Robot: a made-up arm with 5 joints.
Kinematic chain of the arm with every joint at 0, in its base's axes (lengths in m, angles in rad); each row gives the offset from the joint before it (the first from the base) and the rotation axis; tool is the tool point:
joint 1: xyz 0 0 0.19 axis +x
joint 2: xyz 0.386 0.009 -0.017 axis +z
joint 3: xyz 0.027 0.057 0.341 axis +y
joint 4: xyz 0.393 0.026 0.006 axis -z
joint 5: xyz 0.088 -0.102 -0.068 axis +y
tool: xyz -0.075 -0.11 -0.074
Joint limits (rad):
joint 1: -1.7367..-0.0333
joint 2: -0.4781..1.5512
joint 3: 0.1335..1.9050
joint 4: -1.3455..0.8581
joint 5: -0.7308..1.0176
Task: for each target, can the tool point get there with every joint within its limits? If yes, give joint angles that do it. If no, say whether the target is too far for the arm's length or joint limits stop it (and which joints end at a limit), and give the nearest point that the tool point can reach.
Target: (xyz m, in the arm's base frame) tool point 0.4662 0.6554 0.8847
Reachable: no: joint limits stop it (at a limit: joint 1, joint 2, joint 3, joint 5) | nearest point 0.4662 0.5728 0.3863 | short by 0.505 m
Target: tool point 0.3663 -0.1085 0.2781
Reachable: yes | joints -0.9459 0.3852 1.4111 0.4312 -0.3111
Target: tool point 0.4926 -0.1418 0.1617
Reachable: yes | joints -0.4408 0.0358 1.0892 -0.0135 0.1564
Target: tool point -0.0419 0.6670 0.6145
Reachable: no: joint limits stop it (at a limit: joint 1, joint 2, joint 3, joint 4, joint 5) | nearest point 0.3764 0.6291 0.3770 | short by 0.482 m
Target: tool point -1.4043 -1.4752 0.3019
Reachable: no: too far | nearest point 0.0678 -0.2494 0.2089 | short by 1.918 m
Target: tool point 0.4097 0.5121 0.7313
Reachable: no: joint limits stop it (at a limit: joint 1, joint 2, joint 3, joint 5) | nearest point 0.5153 0.4874 0.4005 | short by 0.348 m
